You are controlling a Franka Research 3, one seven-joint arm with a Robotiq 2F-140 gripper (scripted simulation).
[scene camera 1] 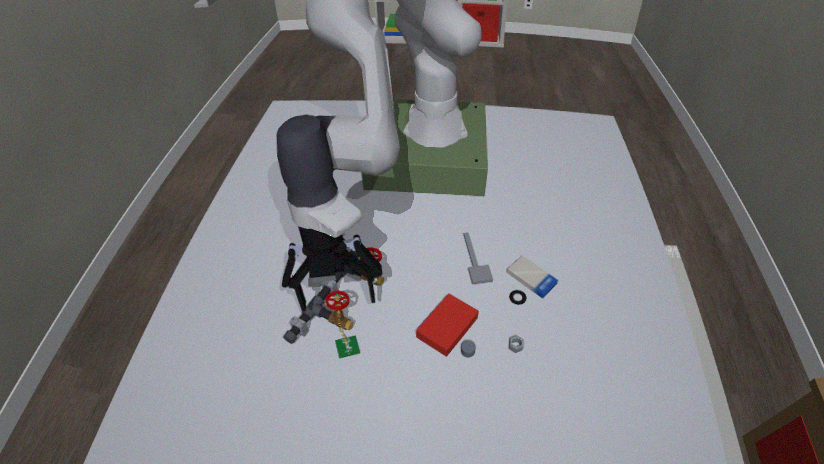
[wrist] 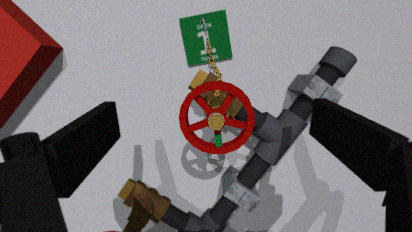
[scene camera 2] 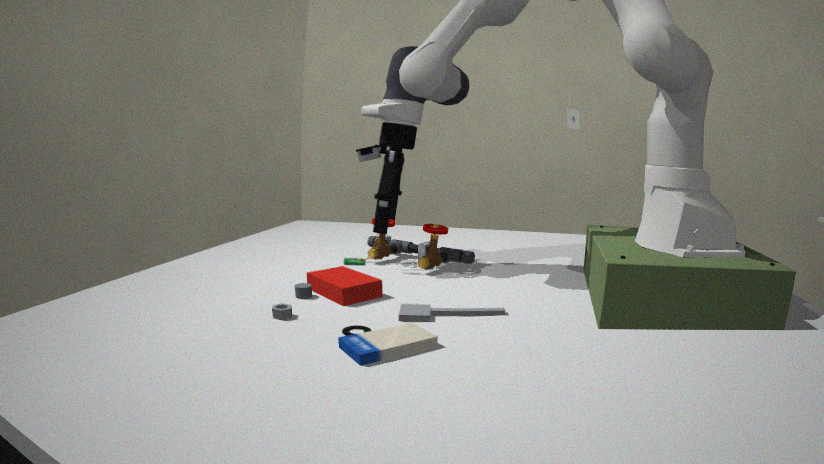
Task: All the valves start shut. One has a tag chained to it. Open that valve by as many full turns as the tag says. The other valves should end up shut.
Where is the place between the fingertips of the gripper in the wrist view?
215, 118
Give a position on a red block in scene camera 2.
At 342, 285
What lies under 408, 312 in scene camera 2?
A grey scraper.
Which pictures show the gripper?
Scene camera 1, the wrist view and scene camera 2: all of them.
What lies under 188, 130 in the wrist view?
A valve handwheel.
